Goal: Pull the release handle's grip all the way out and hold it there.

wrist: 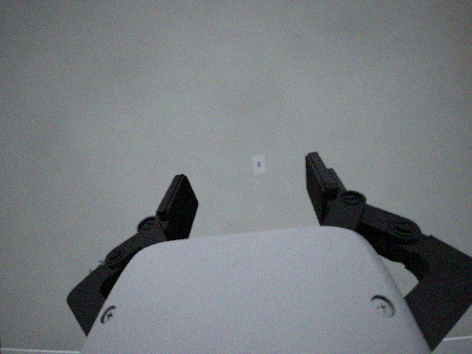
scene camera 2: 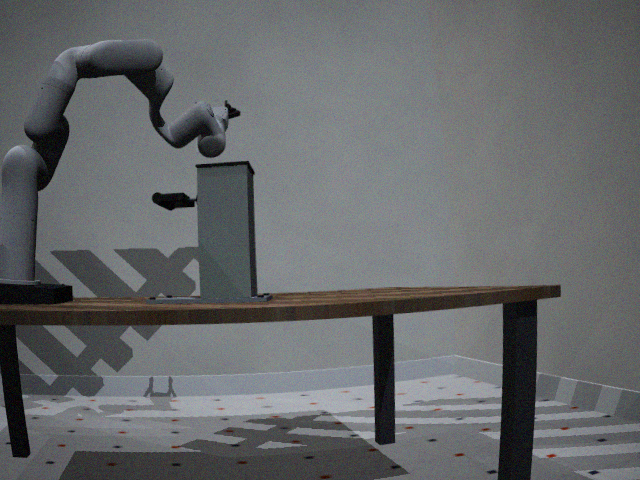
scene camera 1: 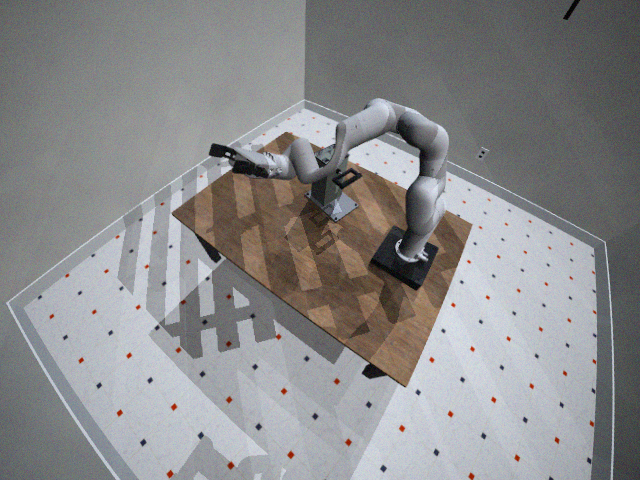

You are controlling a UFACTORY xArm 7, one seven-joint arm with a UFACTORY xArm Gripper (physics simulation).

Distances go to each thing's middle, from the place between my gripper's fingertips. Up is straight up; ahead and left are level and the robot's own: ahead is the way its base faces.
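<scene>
From the metal base plate (scene camera 2: 266, 297), my gripper: 52 cm to the left, 3 cm short of it, 56 cm above.
</scene>
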